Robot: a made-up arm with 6 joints. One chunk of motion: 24 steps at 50 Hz.
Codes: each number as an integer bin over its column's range. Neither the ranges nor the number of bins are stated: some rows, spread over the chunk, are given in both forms.
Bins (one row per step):
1: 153 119 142 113 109 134
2: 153 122 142 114 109 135
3: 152 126 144 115 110 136
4: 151 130 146 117 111 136
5: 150 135 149 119 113 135
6: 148 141 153 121 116 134
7: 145 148 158 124 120 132
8: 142 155 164 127 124 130
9: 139 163 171 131 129 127
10: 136 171 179 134 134 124
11: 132 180 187 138 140 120
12: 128 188 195 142 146 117
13: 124 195 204 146 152 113
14: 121 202 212 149 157 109
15: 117 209 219 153 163 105
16: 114 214 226 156 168 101
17: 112 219 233 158 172 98
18: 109 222 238 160 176 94
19: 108 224 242 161 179 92
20: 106 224 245 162 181 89
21: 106 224 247 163 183 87
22: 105 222 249 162 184 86
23: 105 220 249 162 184 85
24: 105 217 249 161 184 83
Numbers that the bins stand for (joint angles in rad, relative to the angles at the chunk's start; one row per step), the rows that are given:
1: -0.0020 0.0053 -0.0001 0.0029 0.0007 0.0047
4: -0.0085 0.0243 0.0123 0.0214 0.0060 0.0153
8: -0.0378 0.0675 0.0681 0.0677 0.0407 -0.0167
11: -0.0704 0.1106 0.1393 0.1186 0.0833 -0.0700
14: -0.1062 0.1485 0.2168 0.1695 0.1287 -0.1287
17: -0.1355 0.1779 0.2818 0.2111 0.1687 -0.1873
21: -0.1550 0.1865 0.3252 0.2343 0.1980 -0.2460
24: -0.1582 0.1744 0.3314 0.2250 0.2007 -0.2673
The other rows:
2: -0.0020 0.0105 -0.0001 0.0075 0.0007 0.0100
3: -0.0053 0.0174 0.0061 0.0122 0.0033 0.0153
5: -0.0118 0.0329 0.0216 0.0307 0.0113 0.0100
6: -0.0183 0.0433 0.0340 0.0399 0.0193 0.0047
7: -0.0280 0.0554 0.0495 0.0538 0.0300 -0.0060
9: -0.0476 0.0813 0.0898 0.0862 0.0540 -0.0327
10: -0.0573 0.0951 0.1145 0.1001 0.0673 -0.0487
12: -0.0834 0.1244 0.1641 0.1371 0.0993 -0.0860
13: -0.0964 0.1365 0.1920 0.1556 0.1153 -0.1073
15: -0.1192 0.1606 0.2385 0.1880 0.1447 -0.1500
16: -0.1289 0.1693 0.2602 0.2019 0.1580 -0.1713
18: -0.1452 0.1831 0.2973 0.2204 0.1793 -0.2087
19: -0.1485 0.1865 0.3097 0.2250 0.1873 -0.2193
20: -0.1550 0.1865 0.3190 0.2296 0.1927 -0.2353
22: -0.1582 0.1831 0.3314 0.2296 0.2007 -0.2513
23: -0.1582 0.1796 0.3314 0.2296 0.2007 -0.2567

